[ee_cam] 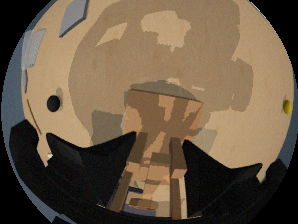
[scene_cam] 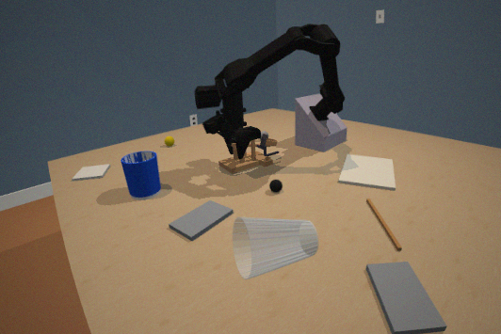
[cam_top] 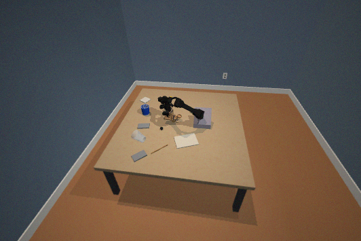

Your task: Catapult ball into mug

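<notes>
My gripper tip is now 20 mm short of the black ball, 190 mm to the right of it and 20 mm above it. Round my gripper tip: yellow ball (70 mm ahead, 360 mm to the right, 20 mm below); then blue mug (280 mm ahead, 30 mm to the right, 10 mm below); then wooden catapult (70 mm behind, 30 mm to the left, 20 mm above).
</notes>
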